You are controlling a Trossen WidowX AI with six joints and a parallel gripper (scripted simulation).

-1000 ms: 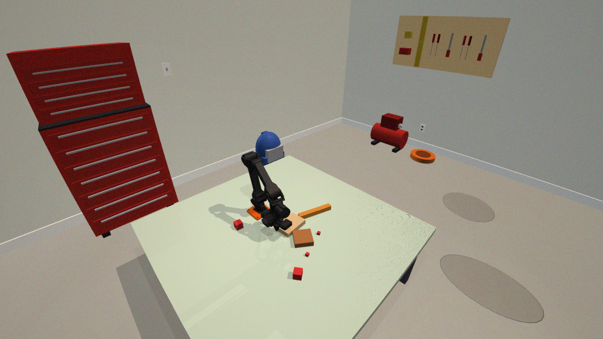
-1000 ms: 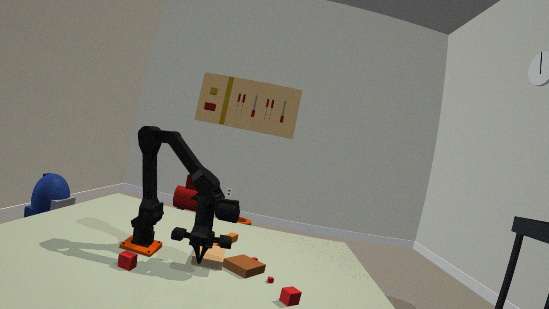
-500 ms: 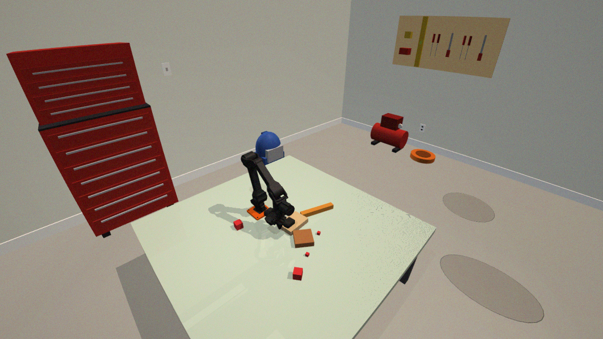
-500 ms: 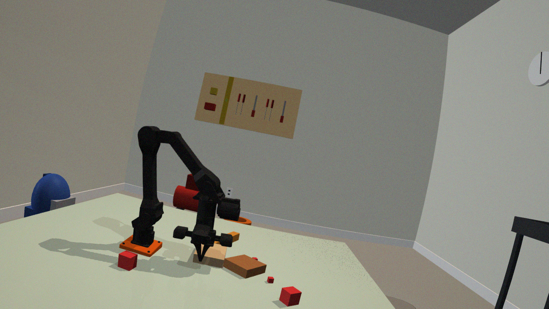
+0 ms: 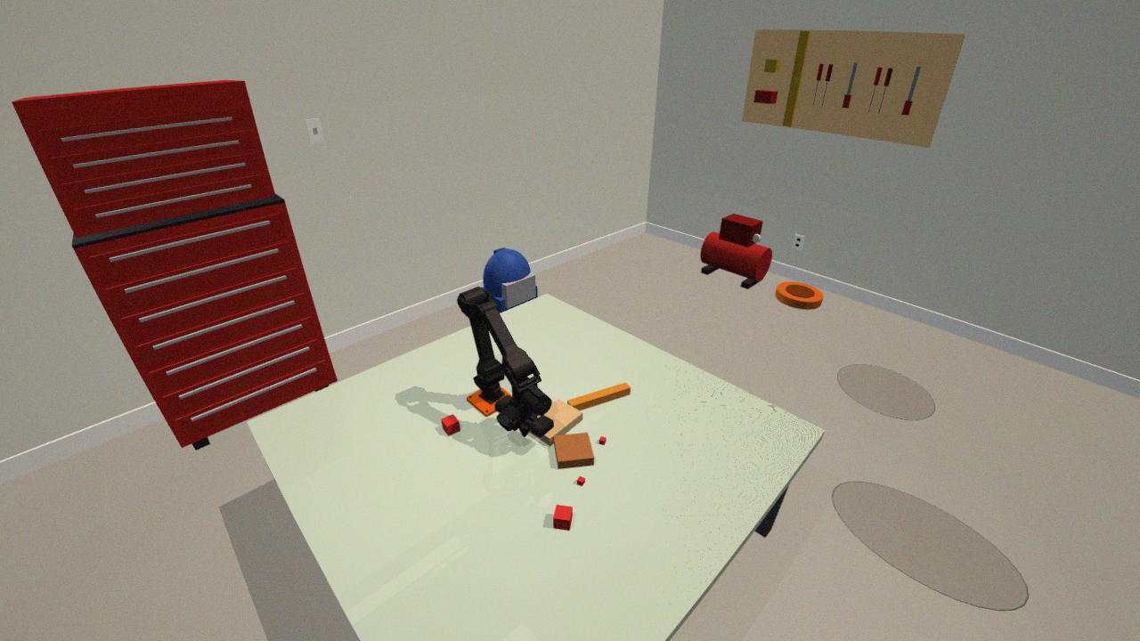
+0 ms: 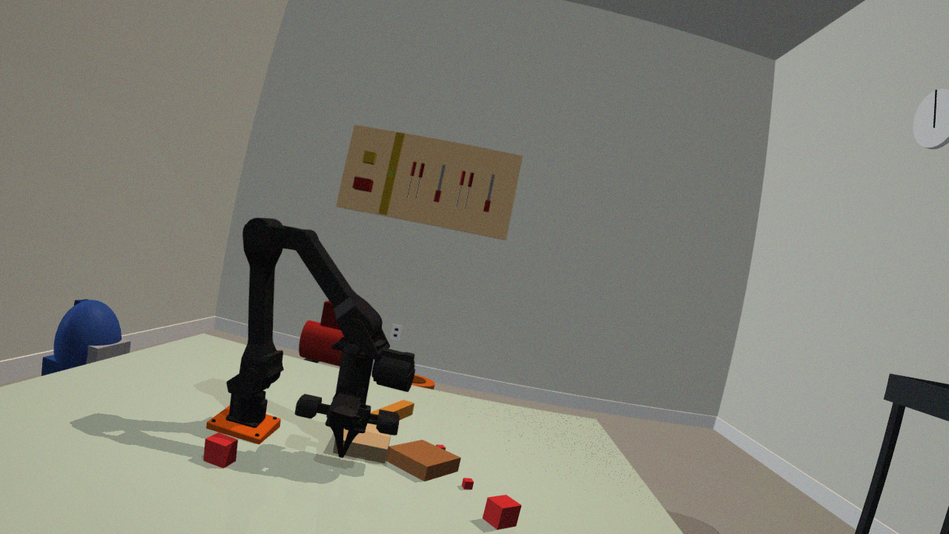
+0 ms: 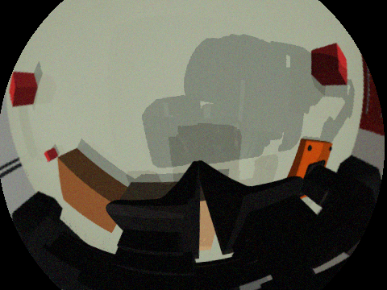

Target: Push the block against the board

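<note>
Right now my gripper tip is 10 cm to the right of the tan block, 3 cm short of it and 1 cm below it. Also, from my gripper tip: long orange board 28 cm to the left, 7 cm ahead, 1 cm above; brown square block 15 cm ahead, 4 cm to the left, 1 cm above.
</note>
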